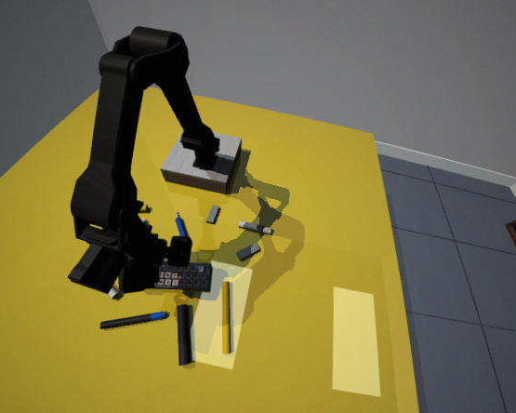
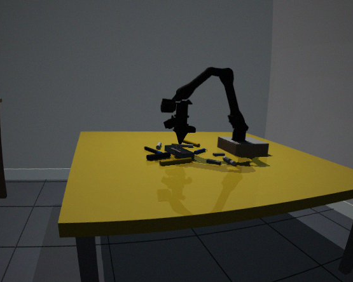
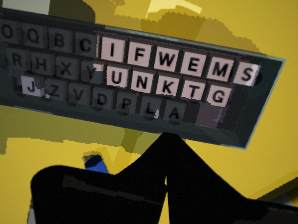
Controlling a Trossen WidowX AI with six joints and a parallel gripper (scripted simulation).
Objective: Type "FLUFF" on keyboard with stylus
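My gripper tip is 13 cm past the dark blue stylus and 3 cm above it. Round my gripper tip: grey block (18 cm behind, 8 cm to the left, 4 cm below); thin grey tip (16 cm behind, 2 cm to the right, 3 cm below); black cylinder (13 cm ahead, 11 cm to the left, 3 cm below).
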